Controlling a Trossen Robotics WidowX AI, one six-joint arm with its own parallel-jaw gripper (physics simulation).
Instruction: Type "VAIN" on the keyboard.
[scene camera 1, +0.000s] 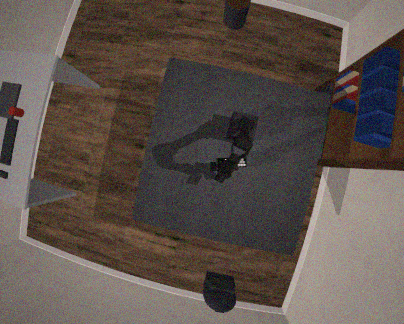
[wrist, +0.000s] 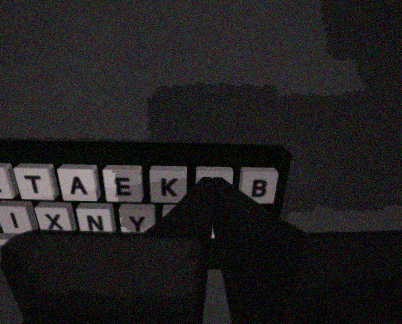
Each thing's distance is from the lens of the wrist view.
my gripper (wrist: 211, 187): 11 cm
black keyboard (wrist: 140, 182): 11 cm
